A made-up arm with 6 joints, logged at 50 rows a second.
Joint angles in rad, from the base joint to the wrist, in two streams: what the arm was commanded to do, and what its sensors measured. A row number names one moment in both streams.
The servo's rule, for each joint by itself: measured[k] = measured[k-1] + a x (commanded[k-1-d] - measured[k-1]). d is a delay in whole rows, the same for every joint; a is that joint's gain. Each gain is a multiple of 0.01, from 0.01 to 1. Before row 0 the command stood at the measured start. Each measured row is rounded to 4 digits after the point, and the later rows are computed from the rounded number. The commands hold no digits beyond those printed.
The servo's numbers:
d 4
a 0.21 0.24 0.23 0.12 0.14 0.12
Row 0, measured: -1.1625, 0.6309, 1.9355, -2.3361, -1.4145, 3.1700
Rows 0 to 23, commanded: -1.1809, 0.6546, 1.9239, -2.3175, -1.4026, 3.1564; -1.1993, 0.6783, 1.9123, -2.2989, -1.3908, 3.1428; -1.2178, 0.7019, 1.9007, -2.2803, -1.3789, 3.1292; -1.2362, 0.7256, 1.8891, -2.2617, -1.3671, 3.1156; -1.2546, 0.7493, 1.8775, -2.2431, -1.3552, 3.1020; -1.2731, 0.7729, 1.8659, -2.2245, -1.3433, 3.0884; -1.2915, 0.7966, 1.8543, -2.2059, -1.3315, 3.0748; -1.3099, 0.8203, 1.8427, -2.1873, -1.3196, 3.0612; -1.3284, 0.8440, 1.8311, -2.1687, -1.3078, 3.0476; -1.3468, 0.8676, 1.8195, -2.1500, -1.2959, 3.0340; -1.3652, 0.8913, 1.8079, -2.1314, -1.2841, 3.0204; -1.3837, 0.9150, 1.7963, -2.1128, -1.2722, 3.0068; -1.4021, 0.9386, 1.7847, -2.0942, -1.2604, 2.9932; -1.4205, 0.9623, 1.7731, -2.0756, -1.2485, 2.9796; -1.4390, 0.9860, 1.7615, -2.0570, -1.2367, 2.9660; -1.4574, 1.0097, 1.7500, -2.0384, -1.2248, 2.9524; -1.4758, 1.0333, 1.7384, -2.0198, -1.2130, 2.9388; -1.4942, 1.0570, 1.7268, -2.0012, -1.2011, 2.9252; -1.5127, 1.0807, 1.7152, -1.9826, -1.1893, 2.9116; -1.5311, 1.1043, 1.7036, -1.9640, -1.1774, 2.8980; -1.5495, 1.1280, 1.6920, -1.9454, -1.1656, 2.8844; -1.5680, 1.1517, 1.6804, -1.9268, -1.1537, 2.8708; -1.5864, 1.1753, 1.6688, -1.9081, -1.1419, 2.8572; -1.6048, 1.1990, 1.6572, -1.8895, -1.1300, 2.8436
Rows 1 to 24, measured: -1.1625, 0.6309, 1.9355, -2.3361, -1.4145, 3.1700; -1.1625, 0.6309, 1.9355, -2.3361, -1.4145, 3.1700; -1.1625, 0.6309, 1.9355, -2.3361, -1.4145, 3.1700; -1.1625, 0.6309, 1.9355, -2.3361, -1.4145, 3.1700; -1.1664, 0.6366, 1.9328, -2.3339, -1.4128, 3.1684; -1.1733, 0.6466, 1.9281, -2.3297, -1.4097, 3.1653; -1.1826, 0.6599, 1.9218, -2.3238, -1.4054, 3.1610; -1.1939, 0.6757, 1.9143, -2.3163, -1.4000, 3.1556; -1.2066, 0.6934, 1.9058, -2.3075, -1.3937, 3.1492; -1.2206, 0.7125, 1.8966, -2.2975, -1.3866, 3.1419; -1.2355, 0.7327, 1.8869, -2.2865, -1.3789, 3.1338; -1.2511, 0.7537, 1.8767, -2.2746, -1.3706, 3.1251; -1.2673, 0.7754, 1.8662, -2.2619, -1.3618, 3.1158; -1.2840, 0.7975, 1.8555, -2.2485, -1.3526, 3.1060; -1.3011, 0.8200, 1.8446, -2.2344, -1.3430, 3.0957; -1.3184, 0.8428, 1.8335, -2.2198, -1.3331, 3.0850; -1.3360, 0.8658, 1.8223, -2.2047, -1.3229, 3.0740; -1.3537, 0.8890, 1.8110, -2.1892, -1.3125, 3.0627; -1.3716, 0.9123, 1.7996, -2.1733, -1.3019, 3.0511; -1.3896, 0.9357, 1.7882, -2.1571, -1.2911, 3.0393; -1.4077, 0.9591, 1.7767, -2.1406, -1.2802, 3.0272; -1.4259, 0.9826, 1.7652, -2.1239, -1.2691, 3.0150; -1.4441, 1.0061, 1.7537, -2.1069, -1.2579, 3.0026; -1.4624, 1.0297, 1.7422, -2.0898, -1.2466, 2.9900
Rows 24 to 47, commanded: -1.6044, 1.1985, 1.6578, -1.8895, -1.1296, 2.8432; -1.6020, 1.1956, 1.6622, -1.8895, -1.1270, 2.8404; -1.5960, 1.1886, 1.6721, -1.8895, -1.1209, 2.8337; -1.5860, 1.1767, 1.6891, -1.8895, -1.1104, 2.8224; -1.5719, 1.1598, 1.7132, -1.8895, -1.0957, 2.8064; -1.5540, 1.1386, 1.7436, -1.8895, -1.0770, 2.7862; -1.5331, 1.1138, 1.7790, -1.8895, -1.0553, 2.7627; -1.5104, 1.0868, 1.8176, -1.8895, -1.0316, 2.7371; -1.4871, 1.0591, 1.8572, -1.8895, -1.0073, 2.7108; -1.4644, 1.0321, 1.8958, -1.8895, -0.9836, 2.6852; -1.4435, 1.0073, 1.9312, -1.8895, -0.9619, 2.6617; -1.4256, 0.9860, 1.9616, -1.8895, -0.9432, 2.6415; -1.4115, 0.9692, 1.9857, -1.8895, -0.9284, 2.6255; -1.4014, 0.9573, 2.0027, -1.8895, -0.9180, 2.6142; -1.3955, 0.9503, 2.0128, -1.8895, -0.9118, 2.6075; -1.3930, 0.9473, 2.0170, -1.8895, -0.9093, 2.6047; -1.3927, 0.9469, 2.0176, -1.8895, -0.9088, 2.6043; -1.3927, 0.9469, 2.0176, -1.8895, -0.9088, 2.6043; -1.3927, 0.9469, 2.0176, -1.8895, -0.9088, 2.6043; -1.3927, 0.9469, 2.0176, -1.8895, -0.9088, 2.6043; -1.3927, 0.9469, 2.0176, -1.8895, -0.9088, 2.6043; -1.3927, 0.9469, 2.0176, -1.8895, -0.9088, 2.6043; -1.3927, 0.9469, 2.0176, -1.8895, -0.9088, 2.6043; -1.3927, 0.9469, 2.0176, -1.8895, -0.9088, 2.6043
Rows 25 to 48, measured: -1.4807, 1.0533, 1.7307, -2.0725, -1.2353, 2.9773; -1.4990, 1.0769, 1.7191, -2.0550, -1.2239, 2.9645; -1.5174, 1.1005, 1.7075, -2.0374, -1.2124, 2.9516; -1.5358, 1.1241, 1.6959, -2.0197, -1.2009, 2.9386; -1.5502, 1.1420, 1.6871, -2.0041, -1.1909, 2.9272; -1.5611, 1.1549, 1.6814, -1.9903, -1.1820, 2.9168; -1.5684, 1.1630, 1.6793, -1.9782, -1.1734, 2.9068; -1.5721, 1.1663, 1.6816, -1.9676, -1.1646, 2.8967; -1.5721, 1.1647, 1.6889, -1.9582, -1.1550, 2.8859; -1.5683, 1.1584, 1.7015, -1.9500, -1.1441, 2.8739; -1.5609, 1.1477, 1.7193, -1.9427, -1.1317, 2.8606; -1.5503, 1.1331, 1.7419, -1.9363, -1.1177, 2.8458; -1.5370, 1.1153, 1.7684, -1.9307, -1.1022, 2.8296; -1.5218, 1.0953, 1.7977, -1.9258, -1.0856, 2.8123; -1.5054, 1.0742, 1.8284, -1.9214, -1.0683, 2.7942; -1.4886, 1.0530, 1.8590, -1.9176, -1.0508, 2.7759; -1.4724, 1.0329, 1.8881, -1.9142, -1.0337, 2.7579; -1.4575, 1.0148, 1.9145, -1.9112, -1.0175, 2.7407; -1.4445, 0.9993, 1.9371, -1.9086, -1.0027, 2.7247; -1.4337, 0.9868, 1.9555, -1.9063, -0.9896, 2.7103; -1.4251, 0.9772, 1.9698, -1.9043, -0.9783, 2.6976; -1.4183, 0.9699, 1.9808, -1.9025, -0.9686, 2.6864; -1.4129, 0.9644, 1.9893, -1.9009, -0.9602, 2.6765; -1.4087, 0.9602, 1.9958, -1.8995, -0.9530, 2.6678
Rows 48 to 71, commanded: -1.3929, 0.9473, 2.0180, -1.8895, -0.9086, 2.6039; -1.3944, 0.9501, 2.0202, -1.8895, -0.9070, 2.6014; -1.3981, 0.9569, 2.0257, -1.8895, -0.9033, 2.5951; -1.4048, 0.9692, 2.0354, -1.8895, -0.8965, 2.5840; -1.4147, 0.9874, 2.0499, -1.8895, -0.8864, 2.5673; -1.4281, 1.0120, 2.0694, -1.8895, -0.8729, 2.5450; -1.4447, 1.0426, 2.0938, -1.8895, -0.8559, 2.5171; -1.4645, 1.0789, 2.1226, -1.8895, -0.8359, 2.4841; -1.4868, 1.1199, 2.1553, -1.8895, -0.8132, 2.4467; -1.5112, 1.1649, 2.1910, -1.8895, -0.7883, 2.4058; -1.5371, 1.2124, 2.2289, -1.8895, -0.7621, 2.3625; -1.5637, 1.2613, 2.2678, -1.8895, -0.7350, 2.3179; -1.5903, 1.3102, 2.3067, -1.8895, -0.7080, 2.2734; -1.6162, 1.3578, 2.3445, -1.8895, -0.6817, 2.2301; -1.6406, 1.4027, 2.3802, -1.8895, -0.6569, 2.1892; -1.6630, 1.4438, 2.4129, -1.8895, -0.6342, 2.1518; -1.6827, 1.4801, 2.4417, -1.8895, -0.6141, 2.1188; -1.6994, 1.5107, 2.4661, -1.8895, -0.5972, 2.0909; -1.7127, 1.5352, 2.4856, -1.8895, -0.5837, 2.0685; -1.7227, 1.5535, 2.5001, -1.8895, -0.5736, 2.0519; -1.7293, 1.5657, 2.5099, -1.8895, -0.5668, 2.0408; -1.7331, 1.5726, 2.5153, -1.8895, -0.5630, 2.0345; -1.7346, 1.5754, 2.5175, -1.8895, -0.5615, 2.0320; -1.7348, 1.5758, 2.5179, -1.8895, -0.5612, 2.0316
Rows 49 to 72, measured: -1.4053, 0.9570, 2.0008, -1.8983, -0.9468, 2.6602; -1.4027, 0.9546, 2.0047, -1.8972, -0.9415, 2.6535; -1.4006, 0.9528, 2.0077, -1.8963, -0.9369, 2.6476; -1.3989, 0.9514, 2.0100, -1.8955, -0.9330, 2.6424; -1.3976, 0.9504, 2.0118, -1.8948, -0.9296, 2.6378; -1.3969, 0.9503, 2.0137, -1.8942, -0.9264, 2.6334; -1.3972, 0.9519, 2.0165, -1.8936, -0.9232, 2.6288; -1.3988, 0.9561, 2.0208, -1.8931, -0.9195, 2.6234; -1.4021, 0.9636, 2.0275, -1.8927, -0.9149, 2.6167; -1.4076, 0.9752, 2.0371, -1.8923, -0.9090, 2.6081; -1.4154, 0.9914, 2.0501, -1.8920, -0.9016, 2.5972; -1.4257, 1.0124, 2.0668, -1.8917, -0.8924, 2.5836; -1.4385, 1.0382, 2.0872, -1.8914, -0.8813, 2.5672; -1.4538, 1.0686, 2.1111, -1.8912, -0.8683, 2.5478; -1.4713, 1.1031, 2.1382, -1.8910, -0.8534, 2.5256; -1.4907, 1.1411, 2.1680, -1.8908, -0.8368, 2.5007; -1.5116, 1.1817, 2.1999, -1.8906, -0.8188, 2.4734; -1.5336, 1.2240, 2.2332, -1.8905, -0.7996, 2.4442; -1.5561, 1.2669, 2.2670, -1.8904, -0.7796, 2.4136; -1.5785, 1.3094, 2.3006, -1.8903, -0.7592, 2.3822; -1.6004, 1.3504, 2.3331, -1.8902, -0.7389, 2.3506; -1.6212, 1.3889, 2.3637, -1.8901, -0.7191, 2.3194; -1.6404, 1.4240, 2.3917, -1.8900, -0.7001, 2.2893; -1.6577, 1.4551, 2.4166, -1.8899, -0.6824, 2.2608
